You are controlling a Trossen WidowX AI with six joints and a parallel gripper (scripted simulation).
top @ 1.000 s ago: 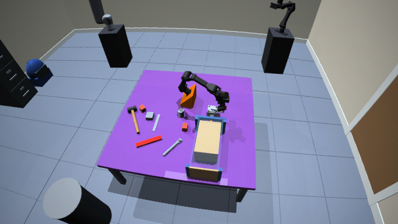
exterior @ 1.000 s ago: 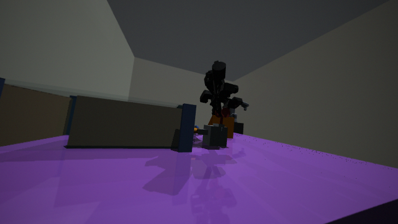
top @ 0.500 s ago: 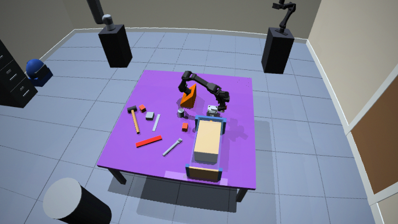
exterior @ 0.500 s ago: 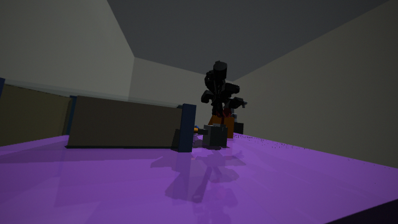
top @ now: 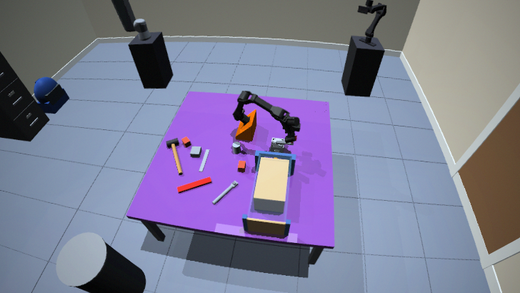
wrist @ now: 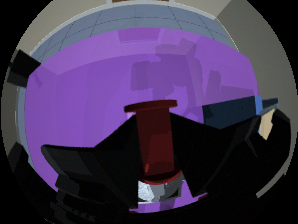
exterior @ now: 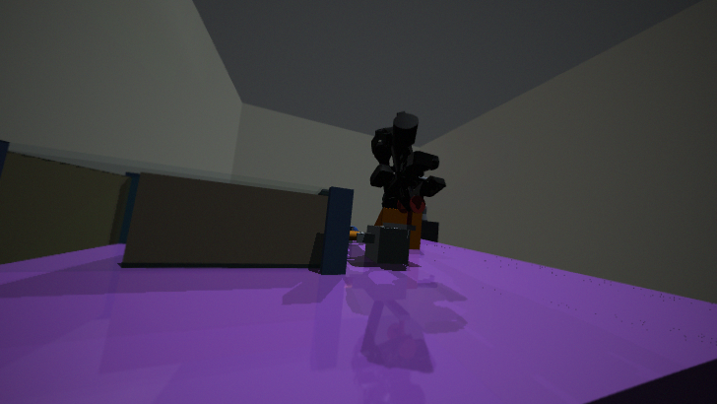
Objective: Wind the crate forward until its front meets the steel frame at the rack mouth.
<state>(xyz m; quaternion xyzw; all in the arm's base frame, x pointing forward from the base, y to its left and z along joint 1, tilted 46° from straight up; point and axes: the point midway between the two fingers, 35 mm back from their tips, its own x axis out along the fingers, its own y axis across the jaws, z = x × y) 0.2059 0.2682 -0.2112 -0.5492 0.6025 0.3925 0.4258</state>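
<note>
Right now my gripper tip is 6 cm to the left of the winch handle and 3 cm above it. From my gripper tip the other things lie so: grey bar 12 cm ahead, 63 cm to the right, 13 cm below; grey winch 2 cm behind, 12 cm to the right, 10 cm below; red knob 2 cm to the right.
</note>
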